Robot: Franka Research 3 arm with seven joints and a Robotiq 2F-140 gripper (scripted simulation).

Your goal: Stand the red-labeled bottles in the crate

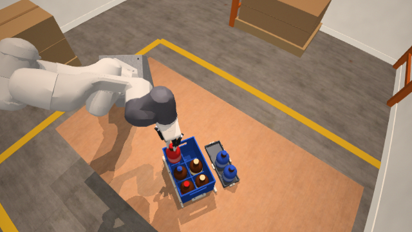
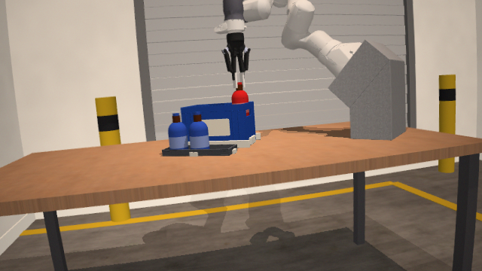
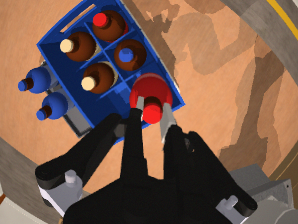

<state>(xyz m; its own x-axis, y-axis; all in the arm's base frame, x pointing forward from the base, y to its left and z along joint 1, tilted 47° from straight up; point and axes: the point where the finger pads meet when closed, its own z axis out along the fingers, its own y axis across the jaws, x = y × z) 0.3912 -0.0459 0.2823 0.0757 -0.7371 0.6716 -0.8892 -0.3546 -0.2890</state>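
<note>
Right now my hand is 90 mm above the red-labeled bottle. Round my hand: tray 240 mm ahead, 130 mm to the left, 260 mm below; then blue crate 100 mm ahead, 20 mm to the right, 190 mm below.
</note>
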